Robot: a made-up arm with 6 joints.
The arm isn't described. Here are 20 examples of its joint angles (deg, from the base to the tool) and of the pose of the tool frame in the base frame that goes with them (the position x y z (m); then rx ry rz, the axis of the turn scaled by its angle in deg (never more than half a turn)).
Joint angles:
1: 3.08 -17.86 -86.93 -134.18 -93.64 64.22
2: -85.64 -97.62 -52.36 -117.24 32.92 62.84
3: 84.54 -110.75 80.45 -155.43 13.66 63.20
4: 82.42 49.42 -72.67 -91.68 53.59 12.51
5: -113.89 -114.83 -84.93 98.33 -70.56 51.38
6: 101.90 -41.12 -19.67 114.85 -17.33 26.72
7: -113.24 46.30 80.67 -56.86 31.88 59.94
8: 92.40 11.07 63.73 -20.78 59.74 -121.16
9: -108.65 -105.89 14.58 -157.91 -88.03 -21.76
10: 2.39 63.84 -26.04 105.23 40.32 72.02
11: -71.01 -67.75 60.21 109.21 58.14 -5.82
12: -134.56 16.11 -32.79 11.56 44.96 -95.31
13: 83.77 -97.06 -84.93 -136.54 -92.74 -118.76
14: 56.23 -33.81 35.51 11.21 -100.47 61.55
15: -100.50 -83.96 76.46 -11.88 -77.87 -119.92
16: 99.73 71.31 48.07 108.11 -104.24 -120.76
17: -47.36 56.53 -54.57 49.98 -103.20 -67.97
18: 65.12 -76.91 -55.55 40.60 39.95 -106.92
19: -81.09 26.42 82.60 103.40 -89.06 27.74
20: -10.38 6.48 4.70 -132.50 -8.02 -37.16
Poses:
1: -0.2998 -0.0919 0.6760 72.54 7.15 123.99
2: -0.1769 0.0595 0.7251 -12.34 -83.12 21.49
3: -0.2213 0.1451 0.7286 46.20 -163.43 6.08
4: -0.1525 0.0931 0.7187 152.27 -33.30 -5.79
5: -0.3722 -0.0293 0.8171 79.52 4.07 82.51
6: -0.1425 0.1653 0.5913 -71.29 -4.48 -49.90
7: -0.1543 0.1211 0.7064 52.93 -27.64 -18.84
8: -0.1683 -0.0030 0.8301 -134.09 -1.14 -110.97
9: -0.1290 0.0077 0.9086 54.83 118.27 121.24
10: -0.1460 0.1144 0.7088 27.64 -132.19 -54.53
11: -0.1831 0.1270 0.7906 44.11 45.63 56.38
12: -0.1044 -0.0800 0.8065 -110.96 3.80 -98.36
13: -0.3769 0.2513 0.6185 -27.90 47.18 28.10
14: -0.0348 0.2180 0.7043 1.34 -71.34 -33.25
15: -0.0105 0.1015 0.7981 -22.54 -60.11 -73.48
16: -0.3538 0.1316 0.7197 -74.78 78.47 32.48
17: -0.1169 -0.0900 0.7579 48.89 73.78 155.02
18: -0.2144 0.1567 0.5003 73.53 108.66 -119.09
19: -0.1617 0.1044 0.5283 -56.36 -37.50 30.88
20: -0.1566 -0.0330 0.5773 -153.63 9.70 22.07
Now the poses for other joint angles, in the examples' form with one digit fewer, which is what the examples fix.
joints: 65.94 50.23 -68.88 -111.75 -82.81 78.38
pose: -0.182 0.115 0.516 -53.7 66.7 -129.4
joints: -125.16 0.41 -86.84 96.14 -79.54 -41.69
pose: -0.167 0.098 0.951 75.7 -81.0 -65.7
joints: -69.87 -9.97 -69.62 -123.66 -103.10 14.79
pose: -0.186 -0.046 0.893 77.0 78.8 87.6
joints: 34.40 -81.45 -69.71 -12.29 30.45 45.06
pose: -0.177 0.084 0.653 -38.8 -92.5 -56.1
